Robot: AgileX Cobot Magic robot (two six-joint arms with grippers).
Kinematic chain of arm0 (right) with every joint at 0, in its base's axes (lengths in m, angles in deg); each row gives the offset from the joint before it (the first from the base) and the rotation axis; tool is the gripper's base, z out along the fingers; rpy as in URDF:
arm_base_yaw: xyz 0 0 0.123 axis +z
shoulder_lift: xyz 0 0 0 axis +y
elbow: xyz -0.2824 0 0.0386 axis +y
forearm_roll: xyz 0.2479 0 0.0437 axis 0.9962 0 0.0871
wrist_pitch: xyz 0 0 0 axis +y
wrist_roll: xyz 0.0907 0 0.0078 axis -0.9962 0 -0.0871
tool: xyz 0 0 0 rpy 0 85 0
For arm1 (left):
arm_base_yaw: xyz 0 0 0.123 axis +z
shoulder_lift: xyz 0 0 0 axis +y
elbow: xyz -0.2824 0 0.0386 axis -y
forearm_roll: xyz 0.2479 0 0.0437 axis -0.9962 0 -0.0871
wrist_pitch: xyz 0 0 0 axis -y
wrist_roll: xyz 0.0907 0 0.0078 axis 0.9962 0 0.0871
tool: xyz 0 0 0 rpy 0 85 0
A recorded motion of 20 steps. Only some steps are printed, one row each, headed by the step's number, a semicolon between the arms.
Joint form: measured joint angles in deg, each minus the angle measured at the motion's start. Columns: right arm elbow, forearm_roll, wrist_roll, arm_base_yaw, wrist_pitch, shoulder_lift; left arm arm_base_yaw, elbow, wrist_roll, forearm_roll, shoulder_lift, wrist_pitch.
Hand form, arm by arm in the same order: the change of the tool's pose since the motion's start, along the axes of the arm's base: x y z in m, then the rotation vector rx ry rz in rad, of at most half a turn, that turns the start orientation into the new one. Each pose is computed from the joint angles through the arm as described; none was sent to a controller.
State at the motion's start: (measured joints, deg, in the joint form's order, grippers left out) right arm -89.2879 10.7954 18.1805 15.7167 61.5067 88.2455; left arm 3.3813 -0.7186 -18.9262 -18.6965 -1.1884 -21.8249
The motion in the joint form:
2: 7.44 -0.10 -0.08 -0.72 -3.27 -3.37; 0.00 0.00 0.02 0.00 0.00 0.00
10: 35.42 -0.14 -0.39 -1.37 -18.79 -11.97; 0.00 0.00 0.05 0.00 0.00 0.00
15: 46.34 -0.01 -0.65 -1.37 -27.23 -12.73; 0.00 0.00 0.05 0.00 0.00 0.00
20: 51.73 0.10 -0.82 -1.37 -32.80 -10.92; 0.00 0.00 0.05 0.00 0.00 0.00
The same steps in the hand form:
2: -0.0129 -0.0084 -0.0172 -0.0042 0.0146 -0.0244; 0.0000 0.0000 0.0000 0.0003 0.0001 -0.0001
10: -0.0611 -0.0274 -0.1066 -0.0274 0.0837 -0.0898; 0.0000 0.0000 0.0000 0.0008 0.0002 -0.0002
15: -0.0795 -0.0340 -0.1511 -0.0417 0.1140 -0.1201; 0.0000 0.0000 0.0000 0.0008 0.0002 -0.0002
20: -0.0862 -0.0371 -0.1799 -0.0561 0.1415 -0.1395; 0.0000 0.0000 0.0000 0.0008 0.0002 -0.0002

